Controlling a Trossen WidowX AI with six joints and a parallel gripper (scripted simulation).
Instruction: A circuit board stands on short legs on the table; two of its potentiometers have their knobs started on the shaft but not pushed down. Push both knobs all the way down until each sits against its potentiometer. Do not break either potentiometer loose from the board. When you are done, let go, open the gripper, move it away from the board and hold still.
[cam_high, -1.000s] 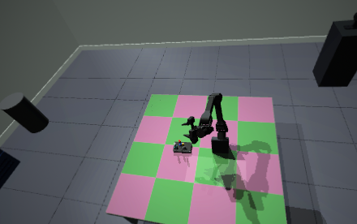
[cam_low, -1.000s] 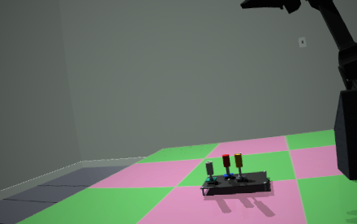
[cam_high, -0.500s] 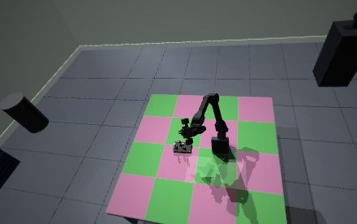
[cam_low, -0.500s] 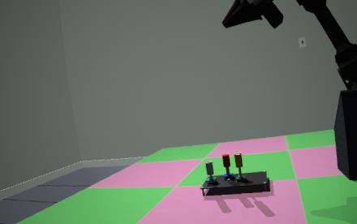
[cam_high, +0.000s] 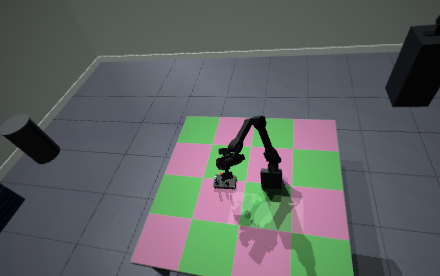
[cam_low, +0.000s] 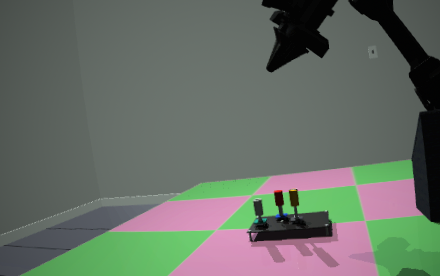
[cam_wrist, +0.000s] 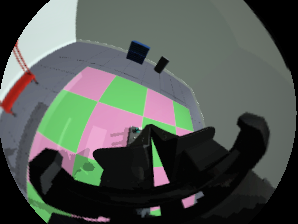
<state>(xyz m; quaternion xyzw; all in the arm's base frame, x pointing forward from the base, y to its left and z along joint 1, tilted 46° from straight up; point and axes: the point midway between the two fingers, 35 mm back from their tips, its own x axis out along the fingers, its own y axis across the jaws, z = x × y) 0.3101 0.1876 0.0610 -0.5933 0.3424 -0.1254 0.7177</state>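
My gripper tip is 7 cm to the left of the yellow knob and 24 cm above it.
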